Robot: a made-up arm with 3 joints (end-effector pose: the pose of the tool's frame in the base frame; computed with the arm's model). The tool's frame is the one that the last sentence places.
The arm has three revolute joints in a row. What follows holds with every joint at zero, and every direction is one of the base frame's. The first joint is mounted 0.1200 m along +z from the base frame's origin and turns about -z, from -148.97 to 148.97 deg. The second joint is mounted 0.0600 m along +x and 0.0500 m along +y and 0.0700 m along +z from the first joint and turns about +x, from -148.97 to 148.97 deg. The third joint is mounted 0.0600 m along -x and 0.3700 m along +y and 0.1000 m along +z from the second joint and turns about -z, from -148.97 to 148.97 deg. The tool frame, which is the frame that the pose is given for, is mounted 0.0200 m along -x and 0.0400 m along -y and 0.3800 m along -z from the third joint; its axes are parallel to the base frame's.
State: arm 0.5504 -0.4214 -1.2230
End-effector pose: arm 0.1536 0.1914 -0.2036 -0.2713 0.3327 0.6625
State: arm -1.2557 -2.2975 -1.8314
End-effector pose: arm 0.3930 -0.0820 0.1062 -2.7287 0.8079 1.2773
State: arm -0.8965 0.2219 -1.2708
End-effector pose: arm -0.3254 0.3014 -0.0085 0.2672 -0.0506 2.1567
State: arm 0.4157 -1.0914 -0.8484
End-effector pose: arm -0.0036 -0.0497 -0.2307 -0.8869 0.6494 0.3886
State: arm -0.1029 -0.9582 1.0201
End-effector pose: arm -0.0475 0.0267 -0.2705 -0.8383 -0.5273 -0.8440
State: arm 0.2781 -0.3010 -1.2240
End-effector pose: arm 0.1091 0.2698 -0.1775 -0.2284 0.2132 0.9385
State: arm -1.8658 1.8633 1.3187
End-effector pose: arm -0.1870 -0.1025 0.6340 -0.0403 1.8801 0.3776
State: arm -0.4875 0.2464 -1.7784
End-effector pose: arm -0.1801 0.4321 0.0059 0.2460 -0.1852 2.2520
